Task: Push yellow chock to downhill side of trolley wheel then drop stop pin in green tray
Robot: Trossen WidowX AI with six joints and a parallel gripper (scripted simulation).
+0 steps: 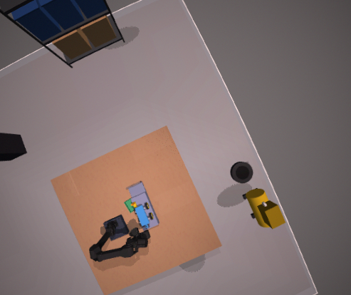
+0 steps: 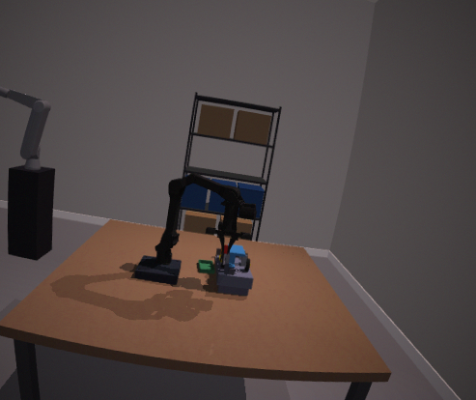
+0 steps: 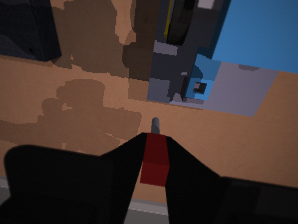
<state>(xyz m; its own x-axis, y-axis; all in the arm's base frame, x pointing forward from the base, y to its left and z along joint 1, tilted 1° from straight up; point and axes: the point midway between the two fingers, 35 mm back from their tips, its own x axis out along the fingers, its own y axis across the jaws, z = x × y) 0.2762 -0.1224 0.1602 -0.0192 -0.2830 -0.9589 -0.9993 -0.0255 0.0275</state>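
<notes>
The green tray lies 7 cm behind my gripper tip, 23 cm to the left of it and 18 cm below it. Round my gripper tip: blue trolley: 6 cm ahead, 14 cm to the left, 6 cm below; grey ramp: 6 cm ahead, 14 cm to the left, 13 cm below; red-headed stop pin: right at my gripper tip.
</notes>
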